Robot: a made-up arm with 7 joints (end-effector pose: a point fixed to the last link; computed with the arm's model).
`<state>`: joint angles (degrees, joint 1 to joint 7).
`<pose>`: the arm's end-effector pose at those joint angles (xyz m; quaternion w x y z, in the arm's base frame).
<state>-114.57 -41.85 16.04 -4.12 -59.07 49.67 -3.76</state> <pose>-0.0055 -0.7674 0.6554 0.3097 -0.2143 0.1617 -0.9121</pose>
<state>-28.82 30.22 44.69 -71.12 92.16 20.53 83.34</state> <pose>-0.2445 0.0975 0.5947 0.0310 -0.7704 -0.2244 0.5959</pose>
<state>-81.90 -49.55 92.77 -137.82 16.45 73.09 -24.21</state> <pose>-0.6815 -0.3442 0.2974 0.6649 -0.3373 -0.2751 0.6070</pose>
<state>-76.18 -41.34 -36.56 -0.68 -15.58 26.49 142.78</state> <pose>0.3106 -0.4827 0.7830 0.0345 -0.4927 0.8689 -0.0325</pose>
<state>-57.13 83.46 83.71 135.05 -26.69 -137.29 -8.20</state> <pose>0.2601 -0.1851 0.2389 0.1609 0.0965 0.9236 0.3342</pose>
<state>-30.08 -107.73 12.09 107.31 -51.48 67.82 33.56</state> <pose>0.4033 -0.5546 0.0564 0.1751 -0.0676 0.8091 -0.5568</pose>
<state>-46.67 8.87 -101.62 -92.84 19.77 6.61 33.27</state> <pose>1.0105 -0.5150 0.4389 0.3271 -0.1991 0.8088 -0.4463</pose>
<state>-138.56 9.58 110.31 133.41 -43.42 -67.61 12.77</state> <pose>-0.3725 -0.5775 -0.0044 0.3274 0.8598 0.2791 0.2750</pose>
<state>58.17 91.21 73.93 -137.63 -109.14 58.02 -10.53</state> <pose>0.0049 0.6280 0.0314 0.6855 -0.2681 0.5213 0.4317</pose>
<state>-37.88 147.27 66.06 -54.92 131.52 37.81 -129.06</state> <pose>0.0382 0.1927 -0.7034 0.8964 -0.0916 0.2690 -0.3401</pose>
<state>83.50 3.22 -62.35 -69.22 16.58 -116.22 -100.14</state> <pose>0.0637 0.6608 0.4352 0.6800 0.0140 0.1728 -0.7124</pose>
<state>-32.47 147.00 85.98 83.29 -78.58 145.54 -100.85</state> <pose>0.2120 -0.2921 -0.1268 0.0053 0.2948 0.5127 -0.8064</pose>
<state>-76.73 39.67 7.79 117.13 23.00 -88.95 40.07</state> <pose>-0.1945 -0.3283 0.1340 0.9385 -0.0697 -0.1759 0.2890</pose>
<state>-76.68 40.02 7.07 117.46 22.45 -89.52 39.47</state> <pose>-0.1901 -0.3273 0.1343 0.9384 -0.0654 -0.1749 0.2908</pose>
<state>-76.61 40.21 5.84 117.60 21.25 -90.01 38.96</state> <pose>-0.1843 -0.3259 0.1360 0.9397 -0.0560 -0.1744 0.2887</pose>
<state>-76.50 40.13 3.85 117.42 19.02 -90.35 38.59</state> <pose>-0.1763 -0.3244 0.1400 0.9429 -0.0380 -0.1750 0.2809</pose>
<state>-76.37 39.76 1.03 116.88 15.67 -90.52 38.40</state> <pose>-0.1664 -0.3233 0.1462 0.9474 -0.0105 -0.1771 0.2664</pose>
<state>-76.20 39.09 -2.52 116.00 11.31 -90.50 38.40</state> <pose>-0.1551 -0.3236 0.1539 0.9518 0.0263 -0.1816 0.2459</pose>
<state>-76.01 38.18 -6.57 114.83 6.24 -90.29 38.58</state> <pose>-0.1437 -0.3256 0.1617 0.9544 0.0702 -0.1885 0.2204</pose>
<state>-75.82 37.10 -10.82 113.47 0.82 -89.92 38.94</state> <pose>-0.1333 -0.3293 0.1683 0.9541 0.1179 -0.1976 0.1918</pose>
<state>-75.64 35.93 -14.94 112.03 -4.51 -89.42 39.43</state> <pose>-0.1247 -0.3340 0.1727 0.9503 0.1656 -0.2081 0.1621</pose>
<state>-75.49 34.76 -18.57 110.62 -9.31 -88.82 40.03</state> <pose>-0.1187 -0.3386 0.1749 0.9439 0.2089 -0.2183 0.1335</pose>
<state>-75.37 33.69 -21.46 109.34 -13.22 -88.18 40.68</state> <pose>-0.1151 -0.3419 0.1755 0.9366 0.2444 -0.2267 0.1081</pose>
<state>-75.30 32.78 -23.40 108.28 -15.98 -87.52 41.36</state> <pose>-0.1138 -0.3434 0.1754 0.9305 0.2695 -0.2323 0.0872</pose>
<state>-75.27 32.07 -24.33 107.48 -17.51 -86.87 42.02</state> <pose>-0.1144 -0.3433 0.1755 0.9271 0.2836 -0.2345 0.0718</pose>
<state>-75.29 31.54 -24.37 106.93 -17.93 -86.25 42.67</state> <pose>-0.1165 -0.3419 0.1762 0.9268 0.2876 -0.2335 0.0614</pose>
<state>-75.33 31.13 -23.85 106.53 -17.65 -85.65 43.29</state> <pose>-0.1196 -0.3397 0.1774 0.9286 0.2855 -0.2306 0.0544</pose>
